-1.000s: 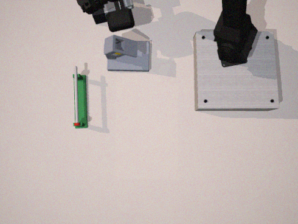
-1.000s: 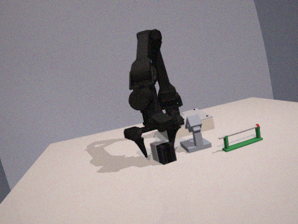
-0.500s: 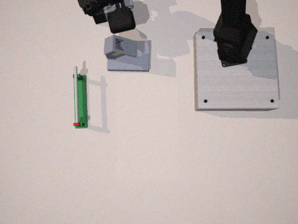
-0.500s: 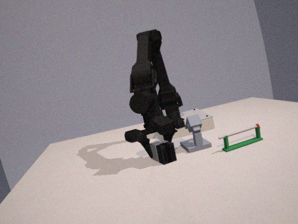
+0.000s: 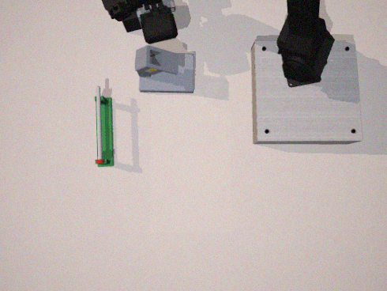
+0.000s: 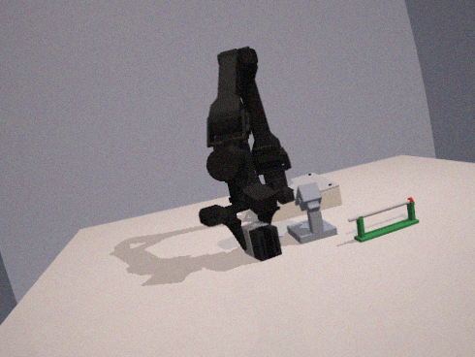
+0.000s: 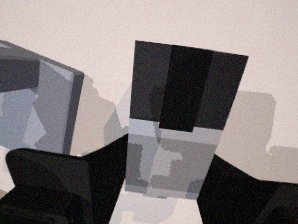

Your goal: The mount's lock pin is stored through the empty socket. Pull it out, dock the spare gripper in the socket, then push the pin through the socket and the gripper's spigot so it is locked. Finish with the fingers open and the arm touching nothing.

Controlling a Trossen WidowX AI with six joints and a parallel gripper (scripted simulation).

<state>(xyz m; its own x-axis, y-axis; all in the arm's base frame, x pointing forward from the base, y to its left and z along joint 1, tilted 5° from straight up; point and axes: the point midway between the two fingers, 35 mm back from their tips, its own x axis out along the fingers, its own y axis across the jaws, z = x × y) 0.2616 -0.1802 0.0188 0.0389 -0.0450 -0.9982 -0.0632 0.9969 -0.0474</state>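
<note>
Right now my gripper tip is 13 cm to the right of the grey mount, 4 cm below it and 1 cm short of it. From my gripper tip the other things lie so: spare gripper: 2 cm above, 1 cm ahead; green cradle: 23 cm to the left, 14 cm ahead, 1 cm above.
</note>
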